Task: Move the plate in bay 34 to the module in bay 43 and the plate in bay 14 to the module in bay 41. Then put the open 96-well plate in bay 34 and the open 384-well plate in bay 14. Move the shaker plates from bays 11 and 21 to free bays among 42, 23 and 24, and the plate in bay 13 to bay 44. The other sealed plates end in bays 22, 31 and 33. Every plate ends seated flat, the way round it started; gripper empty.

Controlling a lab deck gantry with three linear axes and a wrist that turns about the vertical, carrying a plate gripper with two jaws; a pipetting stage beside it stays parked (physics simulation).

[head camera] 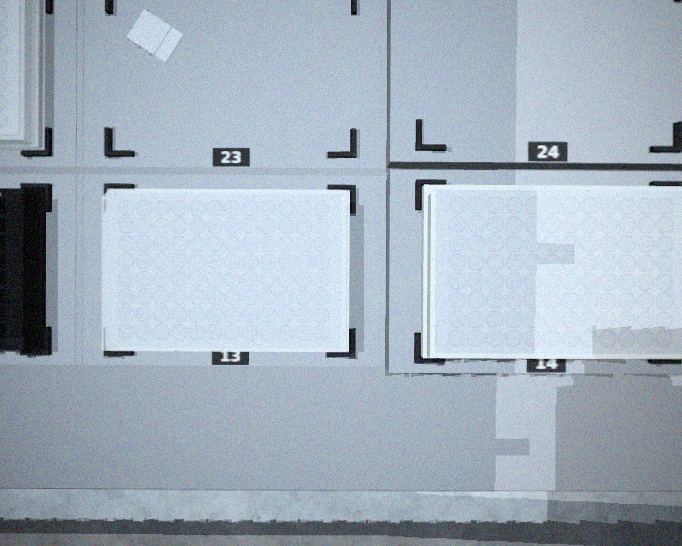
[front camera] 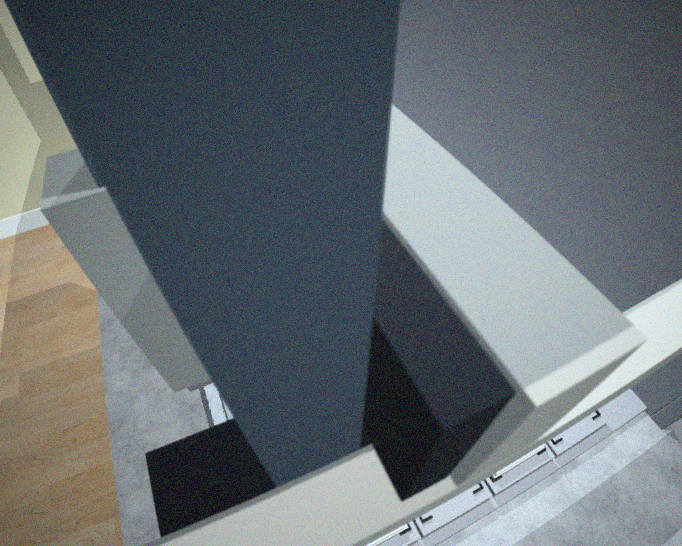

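Places are measured from the robot's base along level axes (x right, y ahead, z up), in centimetres.
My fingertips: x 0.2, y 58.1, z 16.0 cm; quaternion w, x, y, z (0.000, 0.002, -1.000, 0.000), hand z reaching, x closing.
For each thing: its top centre in the pictures, then the offset to it from my fingertips. "pt": a spot on its surface instead.
- Bay 23 at a spot on its surface: [head camera: 244, 96] pt dx -13.9, dy -18.2, dz -16.0 cm
- bay 24 at a spot on its surface: [head camera: 472, 85] pt dx -13.9, dy -6.4, dz -14.5 cm
- white plate at a spot on its surface: [head camera: 11, 73] pt dx -14.5, dy -29.7, dz -14.6 cm
- black object at a spot on its surface: [head camera: 22, 273] pt dx -4.3, dy -29.1, dz -14.6 cm
- small white tag at its top centre: [head camera: 154, 35] dx -17.1, dy -23.0, dz -15.9 cm
In the head view a white sealed plate [head camera: 227, 270] lies in bay 13, and another white sealed plate [head camera: 483, 273] lies in bay 14, its right end cut off by the view's edge. Bay 23 [head camera: 244, 96] and the visible part of bay 24 [head camera: 472, 85] hold no plate. Part of a white plate [head camera: 11, 73] shows at the upper left, left of bay 23. A black object [head camera: 22, 273] shows in the bay left of 13. In the front view a black block [front camera: 199, 483] shows at the foot of the dark blue column. The gripper's jaws are hidden.
The dark blue column [front camera: 244, 227] and pale housings [front camera: 500, 255] fill much of the front view. A pale beam [front camera: 295, 500] crosses its bottom. Deck bays with black corner brackets show at its lower right. A small white tag [head camera: 153, 34] lies in bay 23.
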